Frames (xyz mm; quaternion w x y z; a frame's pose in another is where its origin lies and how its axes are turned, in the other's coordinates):
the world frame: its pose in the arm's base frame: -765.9 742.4 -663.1 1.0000 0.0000 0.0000 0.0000
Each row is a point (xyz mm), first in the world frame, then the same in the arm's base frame.
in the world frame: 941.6 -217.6 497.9
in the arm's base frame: 175.7 524.8 -165.2
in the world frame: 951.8 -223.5 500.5
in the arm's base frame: 185.9 518.9 -162.6
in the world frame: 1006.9 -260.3 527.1
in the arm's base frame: 241.0 482.1 -136.0
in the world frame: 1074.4 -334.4 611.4
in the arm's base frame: 308.5 408.0 -51.7
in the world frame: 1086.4 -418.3 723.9
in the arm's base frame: 320.5 324.1 60.8
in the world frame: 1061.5 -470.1 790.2
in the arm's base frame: 295.6 272.3 127.1
